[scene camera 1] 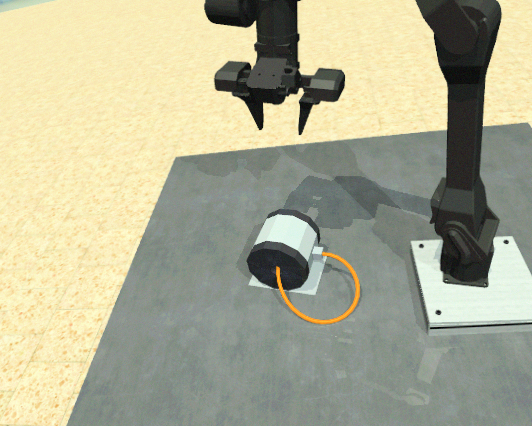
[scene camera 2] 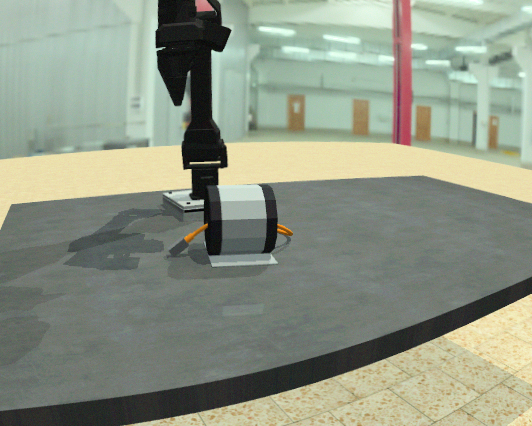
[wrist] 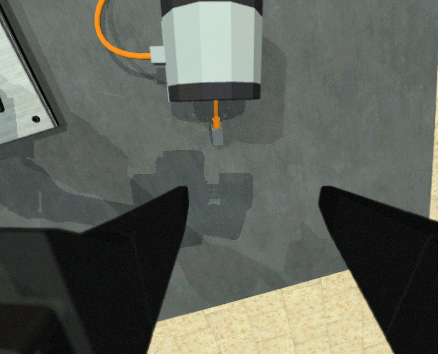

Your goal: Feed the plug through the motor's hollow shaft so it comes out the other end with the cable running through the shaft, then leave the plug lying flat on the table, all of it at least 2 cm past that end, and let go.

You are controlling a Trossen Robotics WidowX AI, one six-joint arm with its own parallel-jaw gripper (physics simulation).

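Seen in the pictures: gripper, fingertip midpoint: (scene camera 1: pixel 280 131) (scene camera 2: pixel 178 103) (wrist: pixel 253 195); arm's base, origin of the base link: (scene camera 1: pixel 464 269).
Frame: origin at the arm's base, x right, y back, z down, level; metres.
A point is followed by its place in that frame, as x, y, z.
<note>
The motor (scene camera 1: pixel 287 235) @(-0.024, -0.271, -0.070) (scene camera 2: pixel 243 220) @(-0.007, -0.337, -0.033) (wrist: pixel 212 45) @(-0.009, -0.283, -0.071), a white drum with dark end caps, lies on its side on the table. The orange cable (scene camera 1: pixel 358 290) @(-0.056, -0.157, 0.008) (scene camera 2: pixel 285 230) @(-0.088, -0.274, 0.002) (wrist: pixel 97 25) @(-0.052, -0.160, 0.005) loops from the motor's side block into one end of the shaft and comes out of the other end. The grey plug (scene camera 2: pixel 178 247) @(0.081, -0.294, 0.015) (wrist: pixel 217 136) @(0.083, -0.287, 0.009) hangs on the cable just outside that end, tilted downward, its tip at or near the table. In scene camera 1 the plug is hidden behind the motor. My gripper (scene camera 1: pixel 280 132) @(0.081, -0.291, -0.196) (wrist: pixel 253 195) @(0.081, -0.291, -0.196) is open and empty, high above the table on the plug's side of the motor.
The arm's white base plate (scene camera 1: pixel 475 310) @(-0.077, 0.012, -0.002) (scene camera 2: pixel 175 200) @(0.065, -0.015, 0.003) (wrist: pixel 22 100) @(0.021, -0.057, -0.001) stands on the grey table (scene camera 1: pixel 200 350) @(-0.193, -0.384, 0.031) (scene camera 2: pixel 350 300) @(-0.103, -0.494, 0.030) (wrist: pixel 340 100) @(0.047, -0.469, 0.031), off to the side block's side of the motor. A thin white plate (scene camera 1: pixel 312 280) @(-0.030, -0.239, 0.028) (scene camera 2: pixel 245 261) @(-0.012, -0.332, 0.029) lies under the motor. The table edge lies beyond the plug.
</note>
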